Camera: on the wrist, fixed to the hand. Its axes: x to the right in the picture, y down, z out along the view.
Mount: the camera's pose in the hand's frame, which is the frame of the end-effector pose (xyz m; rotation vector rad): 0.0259 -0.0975 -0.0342 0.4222 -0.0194 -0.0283
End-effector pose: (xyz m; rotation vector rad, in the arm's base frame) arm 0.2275 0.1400 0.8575 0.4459 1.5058 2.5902
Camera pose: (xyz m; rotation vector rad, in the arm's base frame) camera 0.1875 0.1667 0.7624 0.4799 2.0384 2.2308
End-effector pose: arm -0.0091 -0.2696 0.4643 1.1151 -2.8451 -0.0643
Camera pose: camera 0.0411 -0.3590 0.4932 -1.1557 2.7780 -0.5202
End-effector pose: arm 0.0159 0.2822 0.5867 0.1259 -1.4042 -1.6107
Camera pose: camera -0.0327 0.2280 0.5090 0.3787 -1.7480 -1.3194
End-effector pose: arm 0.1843 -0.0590 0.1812 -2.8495 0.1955 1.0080
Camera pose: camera 0.2408 0.0298 0.1974 -2.4528 0.3225 0.8669
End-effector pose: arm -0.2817 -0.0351 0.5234 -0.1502 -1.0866 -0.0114
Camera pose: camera -0.2476 -0.1343 0.5420 0.2453 -1.0877 0.1934
